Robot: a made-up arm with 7 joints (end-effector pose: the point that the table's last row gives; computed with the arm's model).
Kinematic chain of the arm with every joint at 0, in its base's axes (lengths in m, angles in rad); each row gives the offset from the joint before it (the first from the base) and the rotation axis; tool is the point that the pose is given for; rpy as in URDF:
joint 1: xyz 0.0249 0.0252 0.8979 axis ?
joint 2: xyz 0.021 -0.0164 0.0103 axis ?
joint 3: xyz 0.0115 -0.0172 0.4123 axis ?
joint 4: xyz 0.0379 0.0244 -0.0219 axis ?
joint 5: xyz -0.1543 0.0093 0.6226 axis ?
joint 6: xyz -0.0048 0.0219 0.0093 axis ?
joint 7: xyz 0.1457 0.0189 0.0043 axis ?
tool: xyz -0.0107 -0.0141 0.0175 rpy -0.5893 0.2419 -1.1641
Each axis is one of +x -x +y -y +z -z.
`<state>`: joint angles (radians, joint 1 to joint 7).
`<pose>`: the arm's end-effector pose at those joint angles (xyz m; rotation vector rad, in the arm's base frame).
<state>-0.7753 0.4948 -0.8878 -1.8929 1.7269 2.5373 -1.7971</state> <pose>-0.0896 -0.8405 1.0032 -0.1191 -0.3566 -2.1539</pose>
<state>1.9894 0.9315 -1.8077 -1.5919 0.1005 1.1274 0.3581</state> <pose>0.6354 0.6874 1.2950 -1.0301 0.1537 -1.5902</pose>
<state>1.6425 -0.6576 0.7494 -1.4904 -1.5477 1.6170 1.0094</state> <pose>-0.5316 0.0898 1.6848 1.0984 -0.8396 -0.3122</pose>
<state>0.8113 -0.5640 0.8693 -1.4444 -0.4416 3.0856 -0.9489</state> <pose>-0.4277 0.2972 1.7122 0.7203 -2.1192 0.8550</pose>
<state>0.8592 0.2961 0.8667 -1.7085 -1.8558 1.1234 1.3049</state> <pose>0.0184 0.8957 1.1360 -0.0318 -1.2858 -0.9412</pose>
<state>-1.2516 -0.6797 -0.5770 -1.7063 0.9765 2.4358 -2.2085</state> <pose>-0.4129 -0.2949 1.7441 -1.2519 -1.0986 -1.4238</pose>
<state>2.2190 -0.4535 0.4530 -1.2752 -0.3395 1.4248 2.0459</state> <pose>-0.4266 0.0112 1.8602 0.1543 0.7993 -0.3356</pose>
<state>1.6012 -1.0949 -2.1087 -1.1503 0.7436 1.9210 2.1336</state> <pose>0.6383 -0.8885 1.0766 -1.0048 -1.8556 0.8083</pose>
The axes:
joint 1: +z
joint 2: +y
joint 3: +z
joint 4: -y
joint 5: +z
joint 6: -y
joint 7: -z

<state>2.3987 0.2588 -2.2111 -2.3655 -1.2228 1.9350 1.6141</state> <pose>0.6471 0.3086 0.9305 -0.6382 -0.7152 -1.9575</pose>
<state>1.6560 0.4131 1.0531 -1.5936 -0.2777 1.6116 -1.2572</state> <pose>-0.7413 0.5360 1.2675 -0.6826 -0.6064 2.8384</pose>
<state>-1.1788 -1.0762 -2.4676 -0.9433 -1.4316 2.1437 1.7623</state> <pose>-0.7910 0.7115 1.0385 0.2069 0.1477 0.0963</pose>
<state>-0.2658 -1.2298 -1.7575 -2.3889 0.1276 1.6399 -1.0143</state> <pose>-0.1295 -0.7051 0.8273 1.2357 -0.0474 -1.0428</pose>
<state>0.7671 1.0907 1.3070 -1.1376 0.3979 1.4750 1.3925</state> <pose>0.2115 1.0600 1.2162 -1.3403 1.5580 -0.2585</pose>
